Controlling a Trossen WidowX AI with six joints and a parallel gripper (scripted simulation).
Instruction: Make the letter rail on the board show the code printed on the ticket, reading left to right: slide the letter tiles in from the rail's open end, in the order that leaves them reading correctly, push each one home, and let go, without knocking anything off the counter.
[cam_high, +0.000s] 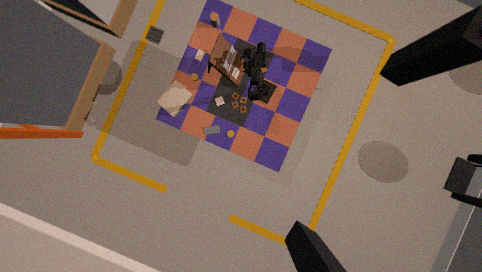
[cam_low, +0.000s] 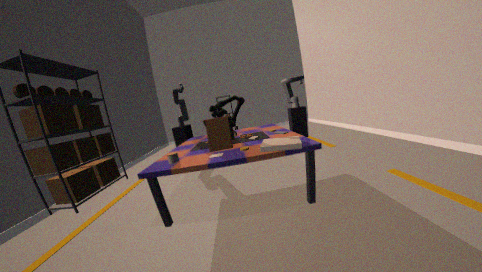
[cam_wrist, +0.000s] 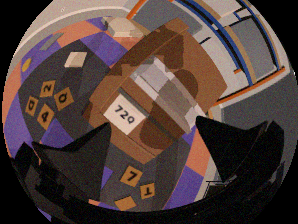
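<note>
Now: gripper tip 21 cm above the brown letter tile, 13 cm to the left of it and 5 cm past it. The rest, counted from my gripper tip: grey block 58 cm to the left, 21 cm below, 3 cm behind; white ticket 14 cm below, 5 cm ahead, 2 cm to the left; dark mat 21 cm below, 5 cm to the left, 5 cm behind.
</note>
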